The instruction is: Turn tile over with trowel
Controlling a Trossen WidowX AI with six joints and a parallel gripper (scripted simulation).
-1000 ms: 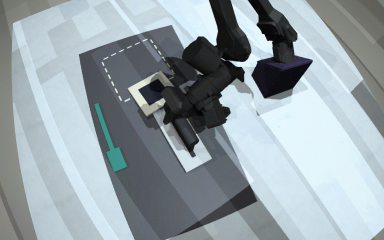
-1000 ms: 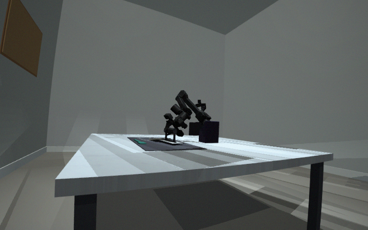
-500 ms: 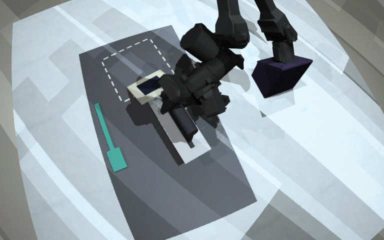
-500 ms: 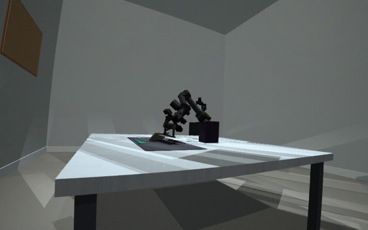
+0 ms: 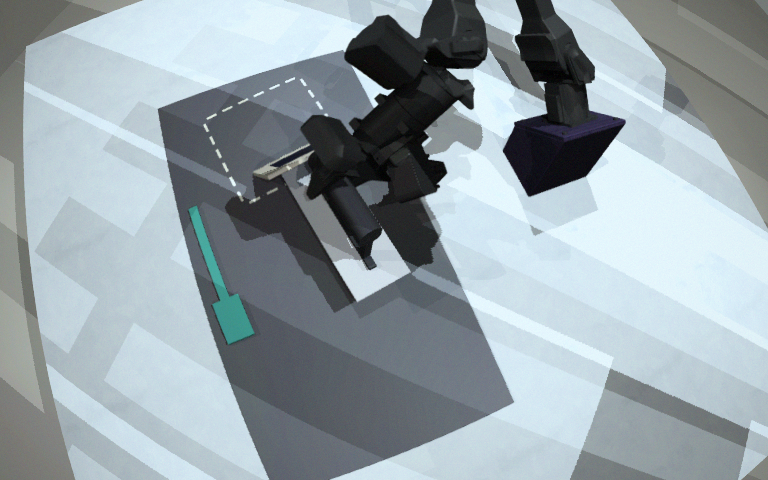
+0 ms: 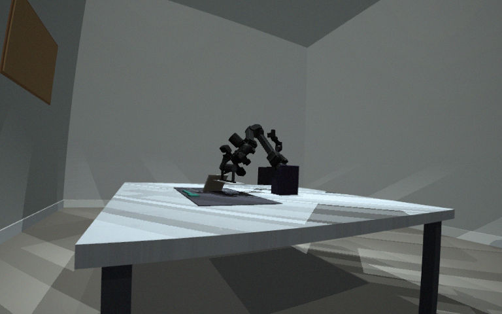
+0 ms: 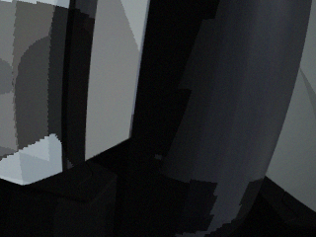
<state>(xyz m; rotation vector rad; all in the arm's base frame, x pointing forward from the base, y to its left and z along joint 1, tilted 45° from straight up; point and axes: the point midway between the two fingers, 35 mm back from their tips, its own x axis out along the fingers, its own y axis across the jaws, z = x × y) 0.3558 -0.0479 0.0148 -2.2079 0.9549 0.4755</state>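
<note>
The green trowel lies 160 mm ahead of my gripper tip and 110 mm below it. The rest, counted from my gripper tip: tile: 100 mm to the right, 70 mm below, 20 mm behind; dark mat: 130 mm below, 20 mm ahead.
</note>
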